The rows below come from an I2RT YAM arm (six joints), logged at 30 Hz.
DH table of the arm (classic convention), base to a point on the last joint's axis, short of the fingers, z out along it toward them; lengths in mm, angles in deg. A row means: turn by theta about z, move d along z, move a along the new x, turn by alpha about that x. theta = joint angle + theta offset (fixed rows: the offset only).
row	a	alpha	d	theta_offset
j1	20	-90	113.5	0
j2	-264	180	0	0
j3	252.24	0	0	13.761
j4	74	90	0	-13.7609
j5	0	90	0	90
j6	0	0	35.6	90
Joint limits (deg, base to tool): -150..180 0..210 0..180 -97..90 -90..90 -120..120
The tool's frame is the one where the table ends.
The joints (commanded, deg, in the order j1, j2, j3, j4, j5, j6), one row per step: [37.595 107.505 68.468 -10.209 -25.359 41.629]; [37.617 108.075 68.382 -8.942 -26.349 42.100]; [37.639 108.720 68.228 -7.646 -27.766 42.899]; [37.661 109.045 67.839 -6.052 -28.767 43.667]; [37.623 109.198 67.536 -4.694 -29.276 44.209]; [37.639 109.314 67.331 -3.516 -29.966 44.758]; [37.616 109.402 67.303 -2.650 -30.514 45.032]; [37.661 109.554 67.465 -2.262 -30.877 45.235]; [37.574 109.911 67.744 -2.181 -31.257 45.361]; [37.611 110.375 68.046 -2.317 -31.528 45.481]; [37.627 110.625 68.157 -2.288 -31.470 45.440]
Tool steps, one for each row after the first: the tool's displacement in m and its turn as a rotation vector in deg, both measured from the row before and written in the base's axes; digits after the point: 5 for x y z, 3 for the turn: [0.00109 0.00173 -0.00246 1.059 0.304 0.353]; [0.00075 0.00176 -0.00318 1.295 0.830 0.431]; [0.00035 0.00115 -0.00198 1.262 0.322 0.195]; [0.00066 0.00053 -0.00076 0.941 -0.081 -0.035]; [0.00035 0.00088 -0.00018 1.013 0.042 0.153]; [0.00071 0.00071 0.00050 0.813 -0.146 0.196]; [0.00055 0.00107 0.00040 0.480 -0.002 0.181]; [0.00131 0.00048 -0.00077 0.234 0.258 0.109]; [0.00071 0.00106 -0.00169 -0.012 0.446 0.159]; [0.00047 0.00046 -0.00110 -0.106 0.030 -0.001]
